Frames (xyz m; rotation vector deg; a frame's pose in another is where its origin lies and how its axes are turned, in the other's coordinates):
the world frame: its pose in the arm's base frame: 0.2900 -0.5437 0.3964 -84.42 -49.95 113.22
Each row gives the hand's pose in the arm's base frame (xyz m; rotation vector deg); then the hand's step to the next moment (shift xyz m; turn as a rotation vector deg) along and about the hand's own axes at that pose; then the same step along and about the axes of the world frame.
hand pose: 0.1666 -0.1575 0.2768 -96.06 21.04 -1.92
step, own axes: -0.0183 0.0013 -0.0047 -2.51 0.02 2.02
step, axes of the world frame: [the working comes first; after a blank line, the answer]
step, axes of the arm's base frame: -0.0187 0.0001 0.0029 -1.91 2.59 0.16

0.0034 -0.0017 0.0186 2.31 -1.77 1.39
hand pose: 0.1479 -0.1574 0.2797 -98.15 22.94 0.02
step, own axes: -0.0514 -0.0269 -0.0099 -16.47 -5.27 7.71
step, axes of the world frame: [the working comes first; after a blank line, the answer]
step, axes of the arm's base frame: -0.0434 0.0074 0.0391 -12.35 12.37 7.28

-0.0072 -0.0330 0.0482 7.84 -13.24 11.03
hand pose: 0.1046 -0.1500 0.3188 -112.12 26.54 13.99
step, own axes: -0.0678 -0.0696 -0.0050 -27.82 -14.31 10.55
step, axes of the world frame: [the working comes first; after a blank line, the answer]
step, axes of the arm's base frame: -0.0318 0.0350 0.0850 -18.65 20.62 17.81

-0.0190 -0.0861 0.0411 8.98 -26.41 17.67
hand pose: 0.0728 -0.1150 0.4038 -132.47 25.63 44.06
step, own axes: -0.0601 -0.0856 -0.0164 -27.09 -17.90 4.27
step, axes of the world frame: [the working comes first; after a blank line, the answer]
step, axes of the arm's base frame: 0.0026 0.0579 0.0886 -13.76 18.91 22.92

-0.0139 -0.1049 0.0045 3.20 -29.28 14.31
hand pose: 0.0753 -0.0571 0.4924 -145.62 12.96 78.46
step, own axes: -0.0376 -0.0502 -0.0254 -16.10 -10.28 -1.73
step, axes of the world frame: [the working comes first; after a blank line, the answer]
step, axes of the arm's base frame: 0.0123 0.0416 0.0520 -4.86 9.67 15.83

-0.0055 -0.0668 -0.0091 -1.53 -18.14 6.05
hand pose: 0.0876 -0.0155 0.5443 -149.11 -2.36 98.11
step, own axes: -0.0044 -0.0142 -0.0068 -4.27 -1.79 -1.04
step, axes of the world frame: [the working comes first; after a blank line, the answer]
step, axes of the arm's base frame: 0.0044 0.0140 0.0072 -0.75 1.63 4.39

0.0045 -0.0148 -0.0054 -1.36 -4.36 1.30
